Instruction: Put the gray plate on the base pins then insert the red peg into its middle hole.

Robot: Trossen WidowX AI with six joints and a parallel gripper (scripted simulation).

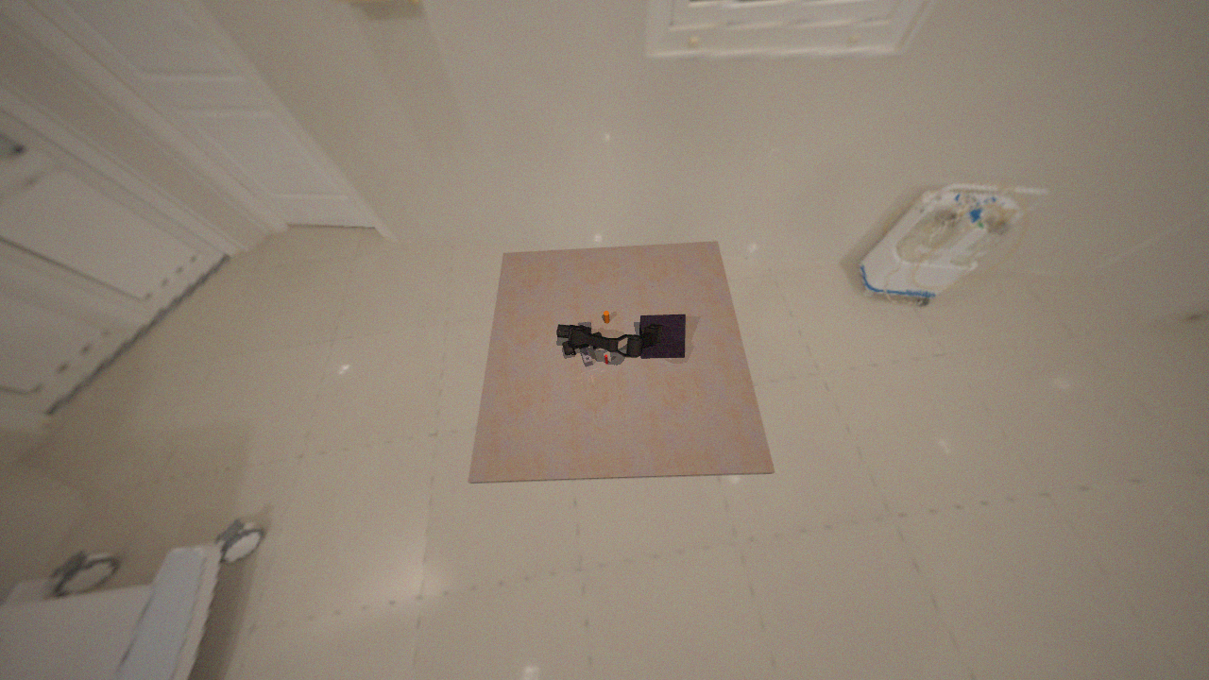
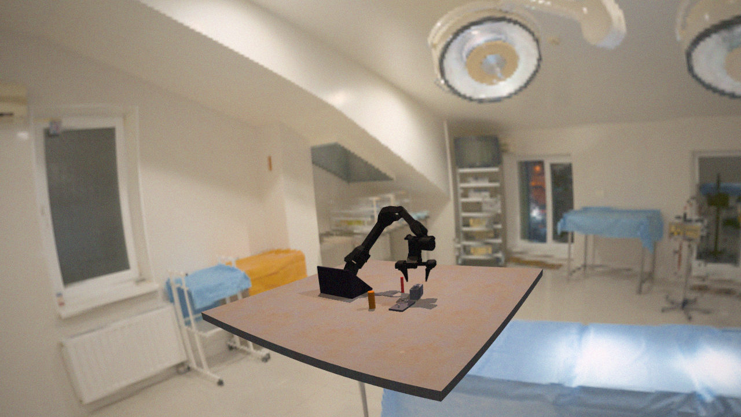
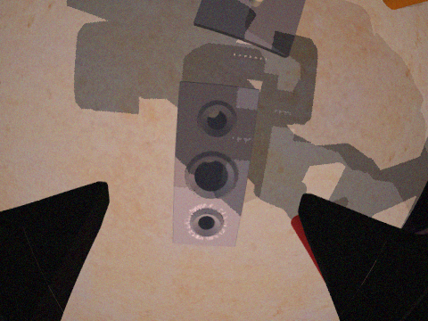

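Now: gripper tip 4 cm above the gray plate. Round my gripper tip: orange peg 21 cm to the right, 12 cm behind, 4 cm below; gray base 15 cm to the right, 7 cm below; red peg 10 cm behind, 4 cm to the left, 4 cm below.
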